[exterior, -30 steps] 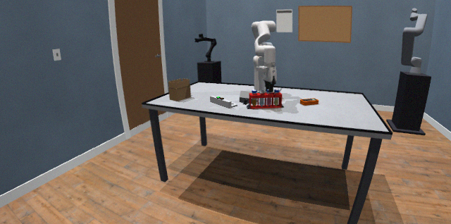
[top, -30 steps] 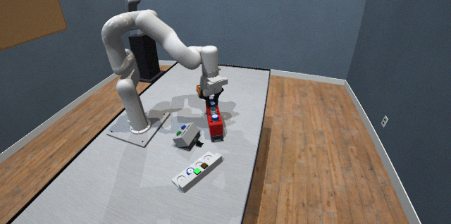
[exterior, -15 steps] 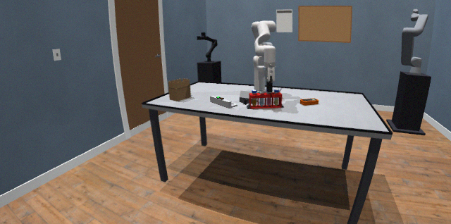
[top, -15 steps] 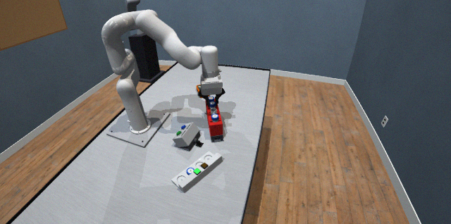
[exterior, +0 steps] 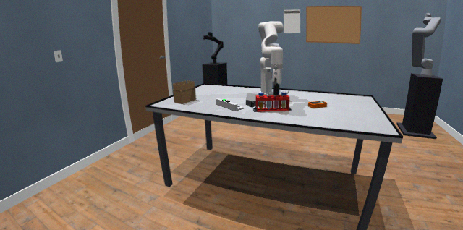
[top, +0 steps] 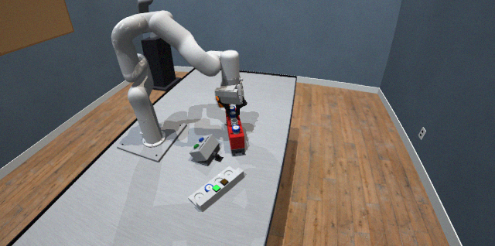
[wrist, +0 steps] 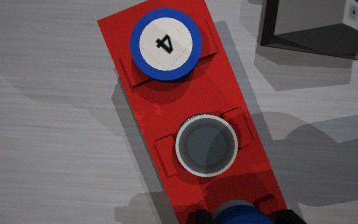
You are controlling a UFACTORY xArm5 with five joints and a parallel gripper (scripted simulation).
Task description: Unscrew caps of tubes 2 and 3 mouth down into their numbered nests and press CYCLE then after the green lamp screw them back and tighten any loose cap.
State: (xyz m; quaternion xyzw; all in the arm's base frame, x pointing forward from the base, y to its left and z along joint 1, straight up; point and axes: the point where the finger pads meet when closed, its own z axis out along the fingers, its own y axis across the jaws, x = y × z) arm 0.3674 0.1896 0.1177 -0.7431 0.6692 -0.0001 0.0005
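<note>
My gripper is now 10 mm above the blue-rimmed cap. Round my hand: grey key housing: 80 mm behind, 180 mm to the right, 80 mm below; blue key: 90 mm behind, 160 mm to the right, 60 mm below; green key: 100 mm behind, 200 mm to the right, 60 mm below.
</note>
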